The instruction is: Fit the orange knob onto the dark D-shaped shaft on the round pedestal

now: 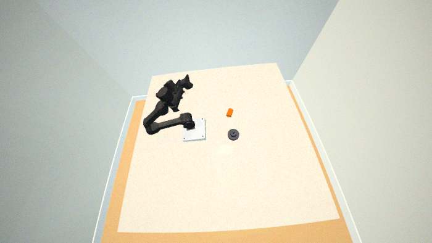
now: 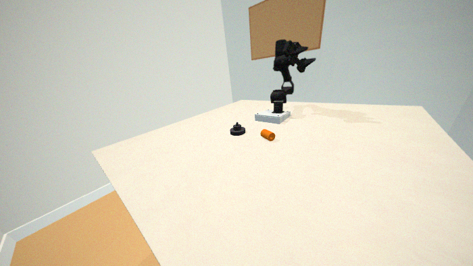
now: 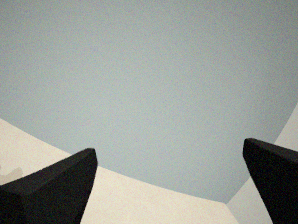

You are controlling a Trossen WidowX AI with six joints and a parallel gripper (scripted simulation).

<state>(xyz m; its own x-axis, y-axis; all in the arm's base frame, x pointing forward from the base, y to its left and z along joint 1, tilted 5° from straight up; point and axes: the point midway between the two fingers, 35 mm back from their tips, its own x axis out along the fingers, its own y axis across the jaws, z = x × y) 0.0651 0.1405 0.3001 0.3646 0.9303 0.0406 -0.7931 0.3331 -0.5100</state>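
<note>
The orange knob lies 32 cm below my gripper tip, 26 cm ahead of it and 12 cm to the right of it. The rest, counted from my gripper tip: dark round pedestal (31 cm below, 30 cm to the right, 25 cm ahead).
</note>
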